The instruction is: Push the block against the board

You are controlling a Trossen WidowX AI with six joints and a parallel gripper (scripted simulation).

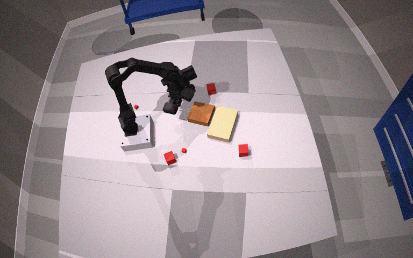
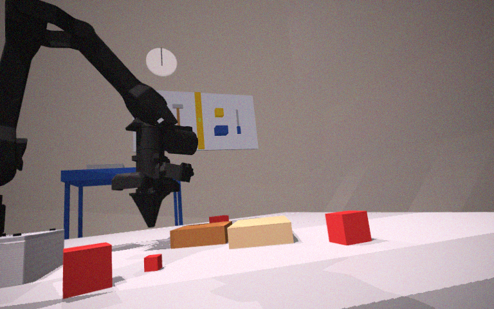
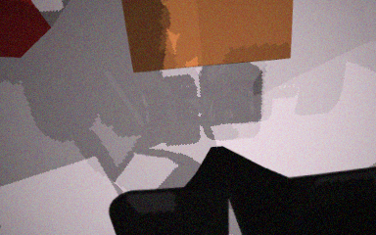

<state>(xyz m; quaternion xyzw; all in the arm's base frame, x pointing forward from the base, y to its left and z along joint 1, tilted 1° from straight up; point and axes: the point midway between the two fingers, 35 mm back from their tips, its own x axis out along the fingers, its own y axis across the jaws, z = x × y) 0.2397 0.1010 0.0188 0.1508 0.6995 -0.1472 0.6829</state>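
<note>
The square block is 10 cm ahead of my gripper tip, 5 cm to the right of it and 2 cm below it. Round my gripper tip: tan board 19 cm ahead, 12 cm to the right, 2 cm below.
</note>
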